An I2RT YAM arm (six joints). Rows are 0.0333 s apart.
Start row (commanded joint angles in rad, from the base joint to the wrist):
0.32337, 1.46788, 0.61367, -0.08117, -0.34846, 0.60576
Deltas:
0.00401, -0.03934, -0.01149, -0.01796, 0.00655, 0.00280
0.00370, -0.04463, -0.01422, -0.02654, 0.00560, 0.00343
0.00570, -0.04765, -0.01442, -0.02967, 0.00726, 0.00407
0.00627, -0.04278, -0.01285, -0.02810, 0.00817, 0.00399
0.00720, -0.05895, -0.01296, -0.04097, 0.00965, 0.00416
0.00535, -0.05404, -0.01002, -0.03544, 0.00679, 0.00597
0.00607, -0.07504, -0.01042, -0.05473, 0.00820, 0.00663
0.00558, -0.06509, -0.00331, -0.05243, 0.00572, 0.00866
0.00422, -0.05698, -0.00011, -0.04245, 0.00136, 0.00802
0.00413, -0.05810, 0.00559, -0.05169, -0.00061, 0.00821
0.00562, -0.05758, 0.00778, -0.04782, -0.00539, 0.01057
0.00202, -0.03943, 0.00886, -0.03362, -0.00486, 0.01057
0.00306, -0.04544, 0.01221, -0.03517, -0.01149, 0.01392
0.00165, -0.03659, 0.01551, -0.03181, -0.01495, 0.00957
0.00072, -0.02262, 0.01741, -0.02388, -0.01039, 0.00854
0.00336, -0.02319, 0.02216, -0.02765, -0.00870, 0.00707
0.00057, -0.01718, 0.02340, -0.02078, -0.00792, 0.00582
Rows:
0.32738, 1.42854, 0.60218, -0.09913, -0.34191, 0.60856
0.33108, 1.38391, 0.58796, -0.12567, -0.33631, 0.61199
0.33678, 1.33626, 0.57354, -0.15534, -0.32905, 0.61606
0.34305, 1.29348, 0.56069, -0.18344, -0.32088, 0.62005
0.35025, 1.23453, 0.54773, -0.22441, -0.31123, 0.62421
0.35560, 1.18049, 0.53771, -0.25985, -0.30444, 0.63018
0.36167, 1.10545, 0.52729, -0.31458, -0.29624, 0.63681
0.36725, 1.04036, 0.52398, -0.36701, -0.29052, 0.64547
0.37147, 0.98338, 0.52387, -0.40946, -0.28916, 0.65349
0.37560, 0.92528, 0.52946, -0.46115, -0.28977, 0.66170
0.38122, 0.86770, 0.53724, -0.50897, -0.29516, 0.67227
0.38324, 0.82827, 0.54610, -0.54259, -0.30002, 0.68284
0.38630, 0.78283, 0.55831, -0.57776, -0.31151, 0.69676
0.38795, 0.74624, 0.57382, -0.60957, -0.32646, 0.70633
0.38867, 0.72362, 0.59123, -0.63345, -0.33685, 0.71487
0.39203, 0.70043, 0.61339, -0.66110, -0.34555, 0.72194
0.39260, 0.68325, 0.63679, -0.68188, -0.35347, 0.72776

